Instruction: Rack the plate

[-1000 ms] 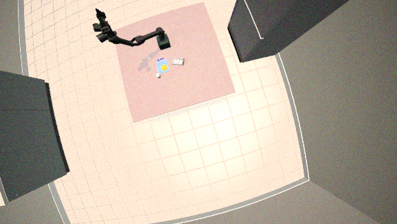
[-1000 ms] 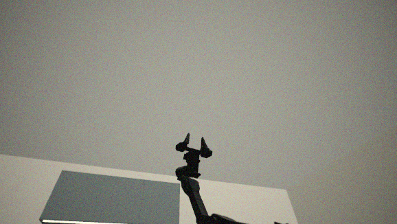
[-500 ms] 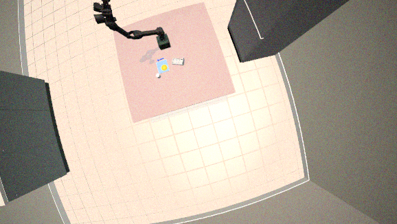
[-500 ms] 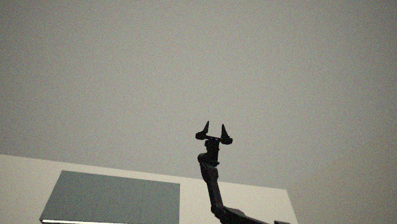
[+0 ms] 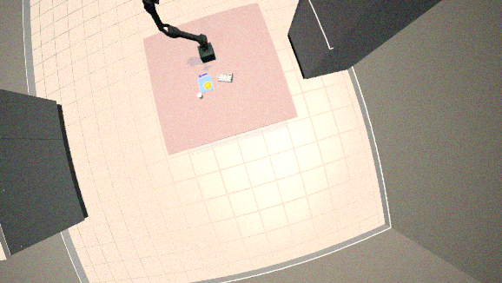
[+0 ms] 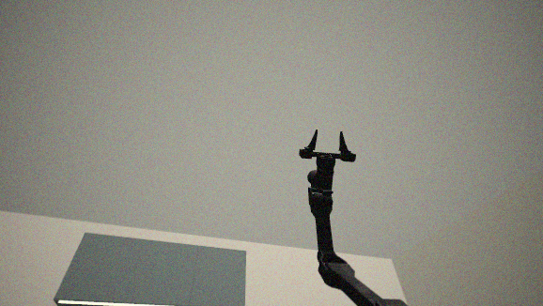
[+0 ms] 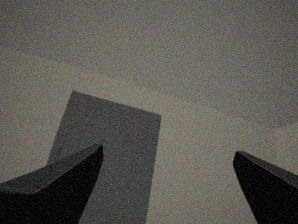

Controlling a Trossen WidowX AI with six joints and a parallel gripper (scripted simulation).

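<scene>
Now: the plate 330 mm ahead of my gripper tip, 10 mm to the right of it and 770 mm below it. From my gripper tip the other things lie so: small white cup: 420 mm ahead, 80 mm to the right, 760 mm below; then dish rack: 270 mm ahead, 160 mm to the left, 760 mm below.
</scene>
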